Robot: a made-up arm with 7 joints. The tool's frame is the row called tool.
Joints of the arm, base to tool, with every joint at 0 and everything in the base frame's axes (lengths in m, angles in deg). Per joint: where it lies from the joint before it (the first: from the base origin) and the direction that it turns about. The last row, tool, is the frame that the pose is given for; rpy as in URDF.
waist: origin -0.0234 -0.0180 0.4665 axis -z
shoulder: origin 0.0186 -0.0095 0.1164 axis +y
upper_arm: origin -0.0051 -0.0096 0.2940 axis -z
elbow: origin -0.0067 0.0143 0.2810 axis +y
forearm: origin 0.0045 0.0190 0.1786 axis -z
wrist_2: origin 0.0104 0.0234 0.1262 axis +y
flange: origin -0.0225 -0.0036 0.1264 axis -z
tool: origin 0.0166 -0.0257 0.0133 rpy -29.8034 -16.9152 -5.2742
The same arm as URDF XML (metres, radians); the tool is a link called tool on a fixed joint. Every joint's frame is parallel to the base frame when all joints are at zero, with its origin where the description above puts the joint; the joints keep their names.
<robot name="arm">
<joint name="waist" type="continuous"><parent link="base"/><child link="link1"/><origin xyz="-0.0234 -0.0180 0.4665" rpy="0.0000 0.0000 0.0000"/><axis xyz="0 0 -1"/></joint>
<joint name="shoulder" type="continuous"><parent link="link1"/><child link="link2"/><origin xyz="0.0186 -0.0095 0.1164" rpy="0.0000 0.0000 0.0000"/><axis xyz="0 1 0"/></joint>
<joint name="upper_arm" type="continuous"><parent link="link2"/><child link="link3"/><origin xyz="-0.0051 -0.0096 0.2940" rpy="0.0000 0.0000 0.0000"/><axis xyz="0 0 -1"/></joint>
<joint name="elbow" type="continuous"><parent link="link3"/><child link="link4"/><origin xyz="-0.0067 0.0143 0.2810" rpy="0.0000 0.0000 0.0000"/><axis xyz="0 1 0"/></joint>
<joint name="forearm" type="continuous"><parent link="link4"/><child link="link5"/><origin xyz="0.0045 0.0190 0.1786" rpy="0.0000 0.0000 0.0000"/><axis xyz="0 0 -1"/></joint>
<joint name="wrist_2" type="continuous"><parent link="link5"/><child link="link6"/><origin xyz="0.0104 0.0234 0.1262" rpy="0.0000 0.0000 0.0000"/><axis xyz="0 1 0"/></joint>
<joint name="flange" type="continuous"><parent link="link6"/><child link="link7"/><origin xyz="-0.0225 -0.0036 0.1264" rpy="0.0000 0.0000 0.0000"/><axis xyz="0 0 -1"/></joint>
<joint name="tool_joint" type="fixed"><parent link="link7"/><child link="tool"/><origin xyz="0.0166 -0.0257 0.0133" rpy="-0.5202 -0.2952 -0.0921"/></joint>
<link name="base"/>
<link name="link1"/>
<link name="link2"/>
<link name="link3"/>
<link name="link4"/>
<link name="link5"/>
<link name="link6"/>
<link name="link7"/>
<link name="tool"/>
</robot>

